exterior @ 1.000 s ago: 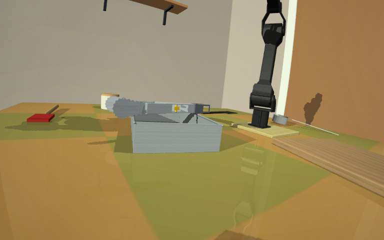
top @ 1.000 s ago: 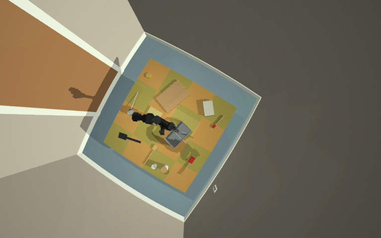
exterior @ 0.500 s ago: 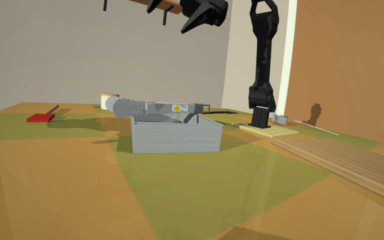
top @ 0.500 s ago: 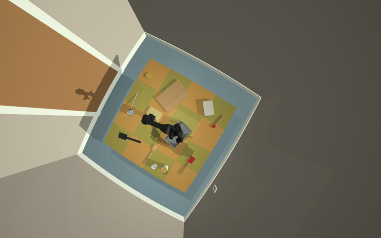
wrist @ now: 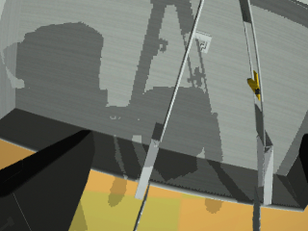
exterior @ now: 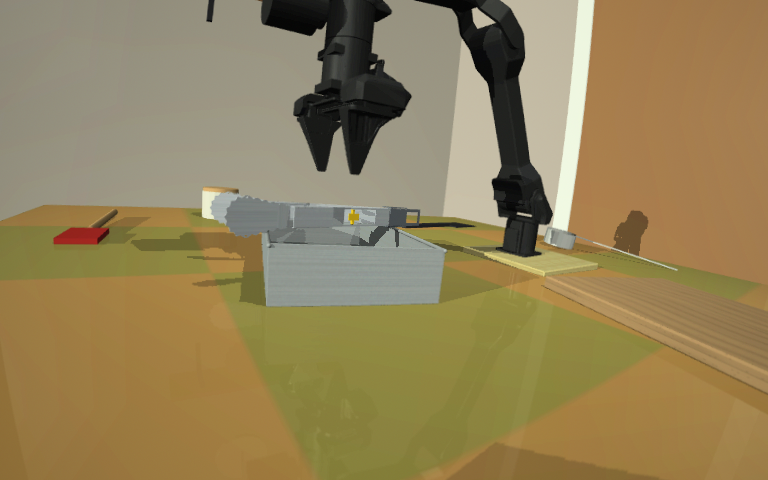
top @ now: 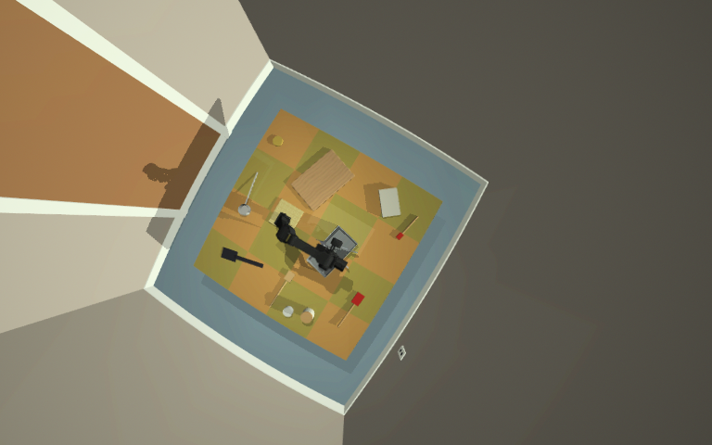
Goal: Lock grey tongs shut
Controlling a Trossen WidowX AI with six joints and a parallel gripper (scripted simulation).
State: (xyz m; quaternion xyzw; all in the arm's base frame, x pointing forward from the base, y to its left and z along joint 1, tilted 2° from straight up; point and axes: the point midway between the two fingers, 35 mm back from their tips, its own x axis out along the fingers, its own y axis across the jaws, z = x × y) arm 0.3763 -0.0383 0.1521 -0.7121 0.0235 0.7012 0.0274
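Now: the yellow lock piece 10 mm behind my gripper tip, 40 mm to the left of it and 50 mm below it. The rest, counted from my gripper tip: grey roasting tin 10 mm behind, 10 mm to the right, 90 mm below; then red spatula 270 mm ahead, 310 mm to the right, 110 mm below; then thin tong arm 30 mm ahead, 20 mm to the right, 50 mm below.
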